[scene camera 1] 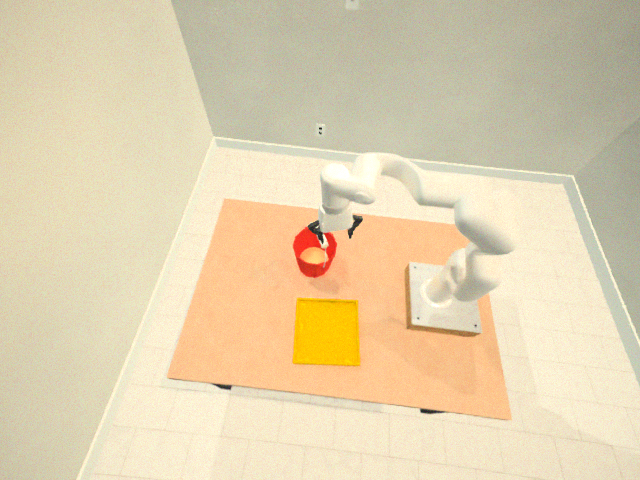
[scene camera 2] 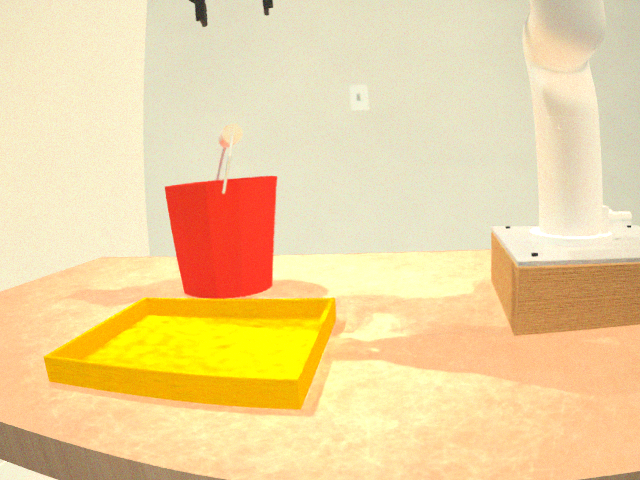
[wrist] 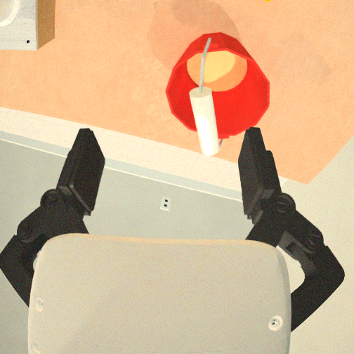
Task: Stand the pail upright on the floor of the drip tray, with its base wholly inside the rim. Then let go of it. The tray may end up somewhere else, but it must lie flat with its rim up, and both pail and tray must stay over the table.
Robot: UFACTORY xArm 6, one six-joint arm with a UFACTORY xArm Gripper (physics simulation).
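Pixels of known places: gripper, fingertip midpoint: [scene camera 1: 335, 237] [scene camera 2: 234, 17]; arm's base, link origin: [scene camera 1: 435, 293] [scene camera 2: 570, 238].
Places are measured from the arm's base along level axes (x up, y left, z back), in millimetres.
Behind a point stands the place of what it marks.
The red pail [scene camera 1: 312, 268] @(x 39, y -61, z -507 mm) [scene camera 2: 227, 237] @(x 8, y -72, z -469 mm) [wrist: 245, 106] stands upright on the table, outside the tray and behind it in the scene camera 2 view. Its wire handle is raised above the rim, with a pale cylindrical grip [scene camera 1: 324, 243] @(x 170, y -107, z -468 mm) [scene camera 2: 232, 135] @(x 152, y -97, z -462 mm) [wrist: 205, 122]. The yellow drip tray [scene camera 1: 295, 330] @(x -54, y 167, z -559 mm) [scene camera 2: 175, 386] @(x -66, y 283, z -410 mm) lies flat, rim up, with no object in it. My gripper [scene camera 1: 336, 238] @(x 326, y -42, z -439 mm) [scene camera 2: 235, 19] @(x 326, y -42, z -439 mm) [wrist: 168, 142] is open and empty, above the pail's height. In the wrist view the handle grip shows between the finger directions, nearer the right finger and beyond the fingertips.
The arm's base plate on its wooden block [scene camera 1: 444, 324] @(x -1, y 124, z 17 mm) [scene camera 2: 573, 297] @(x -42, y 135, z -41 mm) [wrist: 20, 41] stands at the right side of the table [scene camera 1: 232, 320] @(x -79, y 134, z -816 mm) [scene camera 2: 413, 413] @(x -80, y 292, z -221 mm) [wrist: 125, 85]. The table's far edge lies behind the pail. Walls surround the table beyond a strip of floor.
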